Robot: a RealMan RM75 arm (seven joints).
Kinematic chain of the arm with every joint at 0, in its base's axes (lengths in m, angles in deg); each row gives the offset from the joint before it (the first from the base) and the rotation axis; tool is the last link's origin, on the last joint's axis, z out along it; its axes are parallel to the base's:
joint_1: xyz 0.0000 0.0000 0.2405 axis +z
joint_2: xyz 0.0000 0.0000 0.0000 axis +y
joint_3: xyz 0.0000 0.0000 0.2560 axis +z
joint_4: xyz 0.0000 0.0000 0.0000 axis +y
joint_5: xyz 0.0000 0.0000 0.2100 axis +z
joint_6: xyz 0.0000 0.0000 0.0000 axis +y
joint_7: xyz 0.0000 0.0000 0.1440 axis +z
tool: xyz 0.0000 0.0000 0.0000
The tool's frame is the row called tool.
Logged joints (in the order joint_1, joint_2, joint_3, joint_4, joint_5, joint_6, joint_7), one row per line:
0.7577 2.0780 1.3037 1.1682 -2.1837 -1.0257 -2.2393
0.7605 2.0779 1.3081 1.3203 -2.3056 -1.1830 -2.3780
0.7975 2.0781 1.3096 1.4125 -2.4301 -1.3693 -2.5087
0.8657 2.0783 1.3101 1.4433 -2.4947 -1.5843 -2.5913
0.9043 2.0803 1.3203 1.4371 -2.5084 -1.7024 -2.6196
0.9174 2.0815 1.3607 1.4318 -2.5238 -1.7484 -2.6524
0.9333 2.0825 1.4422 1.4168 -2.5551 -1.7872 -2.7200
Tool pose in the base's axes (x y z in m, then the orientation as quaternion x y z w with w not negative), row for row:
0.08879 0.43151 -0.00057 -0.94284 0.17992 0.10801 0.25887
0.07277 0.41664 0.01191 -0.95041 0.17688 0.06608 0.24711
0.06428 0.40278 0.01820 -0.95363 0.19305 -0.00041 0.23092
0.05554 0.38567 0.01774 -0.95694 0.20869 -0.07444 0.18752
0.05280 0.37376 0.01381 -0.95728 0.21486 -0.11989 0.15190
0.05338 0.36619 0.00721 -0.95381 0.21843 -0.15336 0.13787
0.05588 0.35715 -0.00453 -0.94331 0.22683 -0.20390 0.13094
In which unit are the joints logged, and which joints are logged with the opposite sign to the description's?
The joints are logged in radians. Opposite sign: joint_3, joint_4, joint_7.
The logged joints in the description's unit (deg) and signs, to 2 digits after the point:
43.41 119.06 -74.70 -66.93 -125.12 -58.77 128.30
43.57 119.05 -74.95 -75.65 -132.10 -67.78 136.25
45.69 119.07 -75.03 -80.93 -139.23 -78.46 143.74
49.60 119.08 -75.06 -82.69 -142.94 -90.77 148.47
51.81 119.19 -75.65 -82.34 -143.72 -97.54 150.09
52.56 119.26 -77.96 -82.04 -144.60 -100.18 151.97
53.47 119.32 -82.63 -81.18 -146.40 -102.40 155.84

